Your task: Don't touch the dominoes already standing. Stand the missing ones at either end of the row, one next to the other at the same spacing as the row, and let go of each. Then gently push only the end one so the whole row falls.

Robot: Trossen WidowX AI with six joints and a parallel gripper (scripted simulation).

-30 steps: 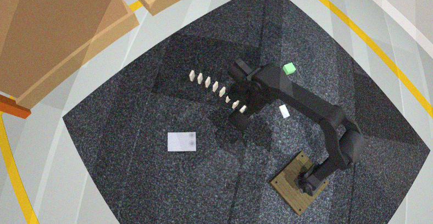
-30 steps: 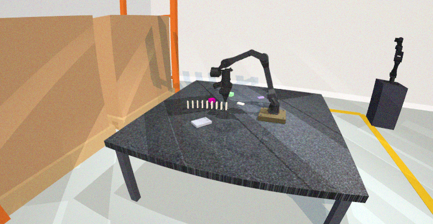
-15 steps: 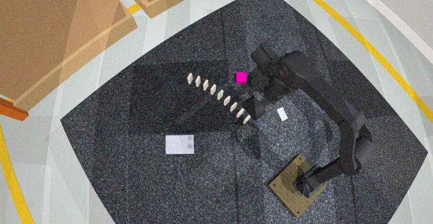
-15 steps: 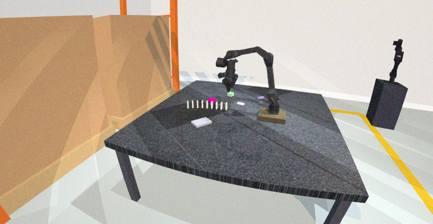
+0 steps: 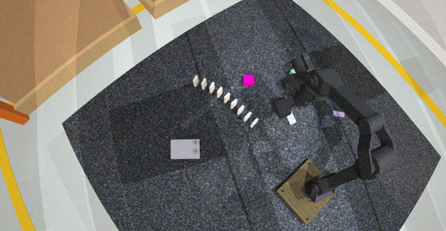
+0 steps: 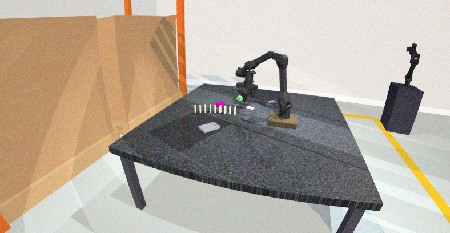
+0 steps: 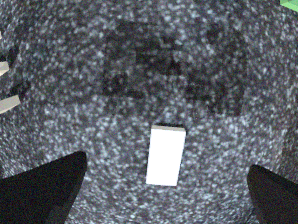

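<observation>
Right now my gripper tip is 130 mm to the left of the green cube, 110 mm short of it and 50 mm above it. The rest, counted from my gripper tip: purple block (190 mm to the right, 130 mm behind, 50 mm below); then magenta cube (190 mm ahead, 60 mm to the left, 50 mm below); then flat pale pad (400 mm to the left, 90 mm ahead, 50 mm below).
</observation>
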